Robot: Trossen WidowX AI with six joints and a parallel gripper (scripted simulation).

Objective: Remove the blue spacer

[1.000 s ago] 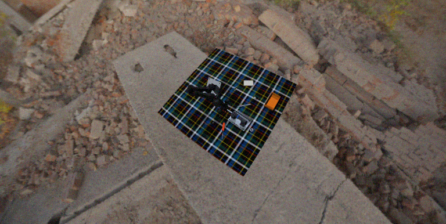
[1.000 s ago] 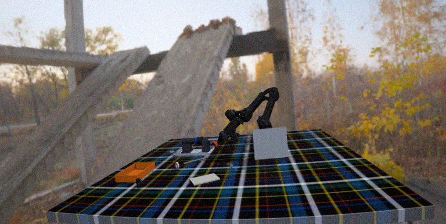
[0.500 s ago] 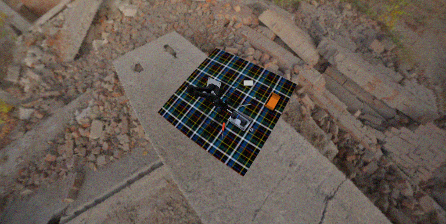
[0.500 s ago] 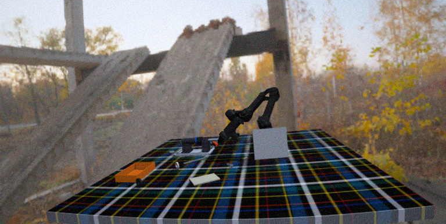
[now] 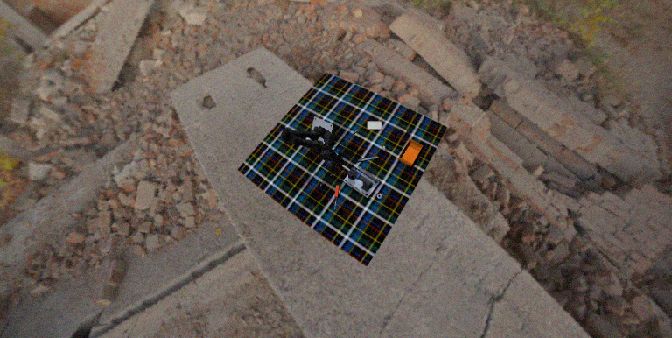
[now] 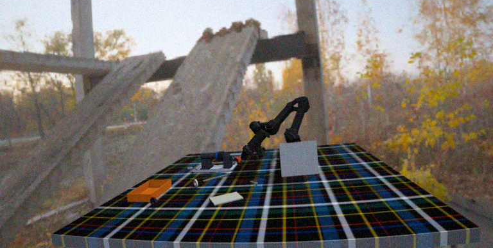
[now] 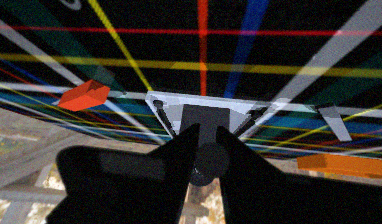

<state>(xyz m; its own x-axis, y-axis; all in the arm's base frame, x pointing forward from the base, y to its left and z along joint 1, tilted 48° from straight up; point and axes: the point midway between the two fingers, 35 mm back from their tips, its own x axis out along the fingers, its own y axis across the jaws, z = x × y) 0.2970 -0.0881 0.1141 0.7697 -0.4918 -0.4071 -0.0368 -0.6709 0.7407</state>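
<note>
Now: gripper tip 6 cm short of the shaft and 2 cm below it. Round my gripper tip: orange tray (36 cm ahead, 40 cm to the left, 5 cm below); then pale flat pad (2 cm behind, 47 cm to the left, 5 cm below); then blue spacer (14 cm ahead, 1 cm to the right, 2 cm above).
</note>
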